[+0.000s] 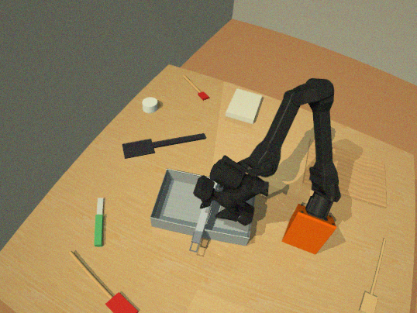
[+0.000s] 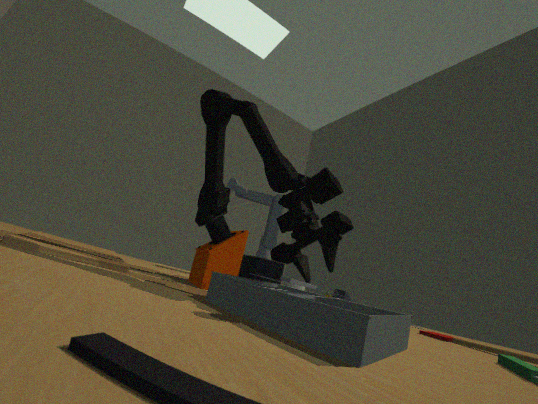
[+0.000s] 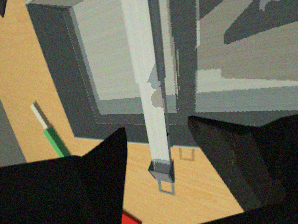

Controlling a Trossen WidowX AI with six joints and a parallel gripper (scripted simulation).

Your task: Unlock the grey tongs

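Right now the grey roasting tin is 20 mm ahead of my gripper tip, 50 mm to the right of it and 60 mm below it. The rest, counted from my gripper tip: wooden board (450 mm behind, 420 mm to the right, 80 mm below); then black spatula (290 mm ahead, 260 mm to the right, 90 mm below); then white block (50 mm ahead, 610 mm to the right, 80 mm below).
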